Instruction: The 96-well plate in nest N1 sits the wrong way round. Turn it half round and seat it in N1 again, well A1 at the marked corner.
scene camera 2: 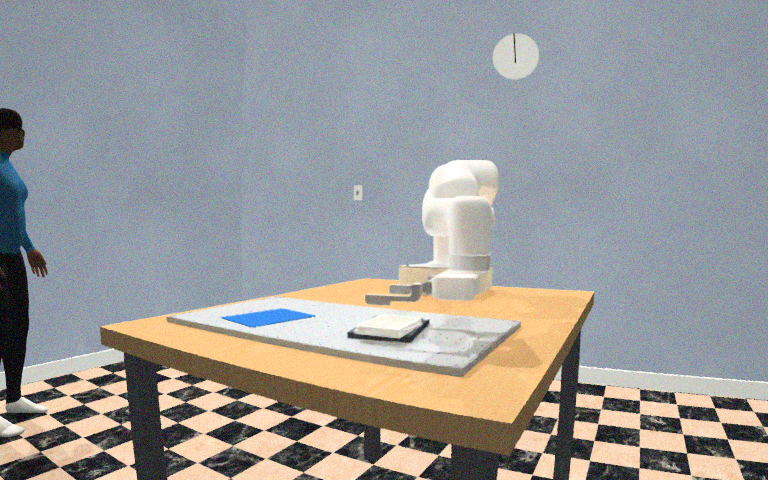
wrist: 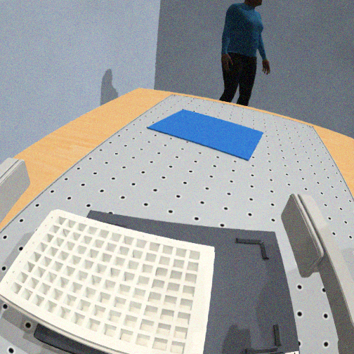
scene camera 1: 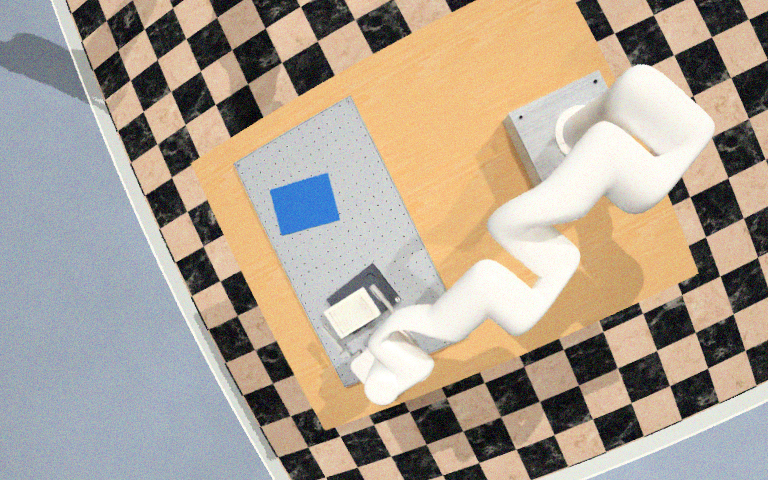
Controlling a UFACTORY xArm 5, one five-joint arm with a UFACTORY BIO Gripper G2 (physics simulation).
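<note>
The white 96-well plate [scene camera 1: 351, 312] [scene camera 2: 390, 326] [wrist: 107, 280] lies wells up on the dark nest [scene camera 1: 370, 274] [scene camera 2: 419, 333] [wrist: 245, 285]. It is shifted to one side: in the wrist view it reaches past the nest's left edge, and two black corner brackets stand uncovered on the right. Whether it lies fully flat is hard to tell. Well A1 and the marked corner cannot be made out. My gripper [scene camera 1: 349, 305] [scene camera 2: 378, 293] [wrist: 159, 207] is wide open and empty, its fingers above the plate's level, one toward each side of it in scene camera 1.
The nest stands on a grey perforated board [scene camera 1: 362, 147] [scene camera 2: 481, 328] [wrist: 200, 175]. A flat blue rectangle [scene camera 1: 304, 203] [scene camera 2: 269, 317] [wrist: 207, 134] lies on the board beyond the nest. The wooden table [scene camera 1: 453, 113] [scene camera 2: 311, 390] carries the arm's base block [scene camera 1: 535, 127]. A person [scene camera 2: 12, 226] [wrist: 243, 40] stands beyond the table.
</note>
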